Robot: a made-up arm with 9 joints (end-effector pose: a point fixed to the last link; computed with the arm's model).
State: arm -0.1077 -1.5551 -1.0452 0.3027 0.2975 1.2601 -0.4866 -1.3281 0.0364
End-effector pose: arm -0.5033 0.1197 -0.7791 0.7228 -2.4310 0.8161
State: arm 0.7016 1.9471 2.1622 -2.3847 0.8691 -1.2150 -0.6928 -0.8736 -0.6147
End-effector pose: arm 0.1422 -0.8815 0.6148 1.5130 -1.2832 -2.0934
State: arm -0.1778 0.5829 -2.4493 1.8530 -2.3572 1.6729 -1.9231 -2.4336 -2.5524
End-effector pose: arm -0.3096 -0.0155 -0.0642 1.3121 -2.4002 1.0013
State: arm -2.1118 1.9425 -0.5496 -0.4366 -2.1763 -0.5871 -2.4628 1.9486 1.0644
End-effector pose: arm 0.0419 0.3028 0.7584 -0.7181 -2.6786 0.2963
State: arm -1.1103 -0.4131 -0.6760 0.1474 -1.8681 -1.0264 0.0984 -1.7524 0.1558
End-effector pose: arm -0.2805 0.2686 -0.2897 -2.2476 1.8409 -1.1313
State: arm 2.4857 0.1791 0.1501 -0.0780 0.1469 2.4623 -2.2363 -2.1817 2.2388
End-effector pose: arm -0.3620 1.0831 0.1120 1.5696 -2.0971 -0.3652
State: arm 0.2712 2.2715 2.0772 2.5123 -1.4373 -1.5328 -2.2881 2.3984 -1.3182
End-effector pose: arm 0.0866 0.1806 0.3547 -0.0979 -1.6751 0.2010
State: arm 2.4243 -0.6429 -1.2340 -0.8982 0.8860 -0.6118 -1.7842 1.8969 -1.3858
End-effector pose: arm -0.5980 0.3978 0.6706 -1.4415 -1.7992 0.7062
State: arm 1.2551 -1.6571 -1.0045 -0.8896 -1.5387 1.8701 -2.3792 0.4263 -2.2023
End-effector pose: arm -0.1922 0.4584 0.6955 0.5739 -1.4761 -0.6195
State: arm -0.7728 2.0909 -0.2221 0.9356 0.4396 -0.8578 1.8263 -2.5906 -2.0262
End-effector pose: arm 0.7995 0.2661 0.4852 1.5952 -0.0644 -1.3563
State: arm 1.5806 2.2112 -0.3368 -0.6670 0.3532 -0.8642 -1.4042 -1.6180 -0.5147
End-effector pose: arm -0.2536 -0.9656 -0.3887 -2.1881 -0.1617 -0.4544
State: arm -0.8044 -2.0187 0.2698 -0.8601 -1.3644 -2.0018 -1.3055 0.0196 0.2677
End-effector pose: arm -0.7876 -0.3653 -0.0734 -0.5401 -1.2063 -2.6010
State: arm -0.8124 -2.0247 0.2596 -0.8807 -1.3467 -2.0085 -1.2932 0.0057 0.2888
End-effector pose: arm -0.7970 -0.3590 -0.0904 -0.5115 -1.2159 -2.6568
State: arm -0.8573 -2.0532 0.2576 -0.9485 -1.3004 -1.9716 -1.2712 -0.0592 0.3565
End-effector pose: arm -0.8422 -0.3307 -0.1153 0.5236 1.3166 2.7888
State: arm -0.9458 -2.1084 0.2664 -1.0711 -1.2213 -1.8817 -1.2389 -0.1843 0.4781
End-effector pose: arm -0.9140 -0.2515 -0.1655 0.4929 1.2266 2.4394
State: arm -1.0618 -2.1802 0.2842 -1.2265 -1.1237 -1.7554 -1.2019 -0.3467 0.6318
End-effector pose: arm -0.9564 -0.1085 -0.2494 0.5020 1.0671 2.0054
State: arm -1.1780 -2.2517 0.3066 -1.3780 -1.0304 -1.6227 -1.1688 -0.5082 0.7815
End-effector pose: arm -0.9240 0.0547 -0.3367 0.5603 0.8747 1.5994
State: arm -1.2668 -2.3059 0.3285 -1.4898 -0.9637 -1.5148 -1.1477 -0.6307 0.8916
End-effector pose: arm -0.8496 0.1734 -0.3884 0.6422 0.7186 1.3085
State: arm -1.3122 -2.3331 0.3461 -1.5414 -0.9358 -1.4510 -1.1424 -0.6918 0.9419
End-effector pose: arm -0.8001 0.2264 -0.4023 0.7037 0.6466 1.1634
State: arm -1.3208 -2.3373 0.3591 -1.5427 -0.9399 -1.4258 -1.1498 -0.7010 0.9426
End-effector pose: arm -0.7949 0.2342 -0.3951 0.7313 0.6515 1.1285
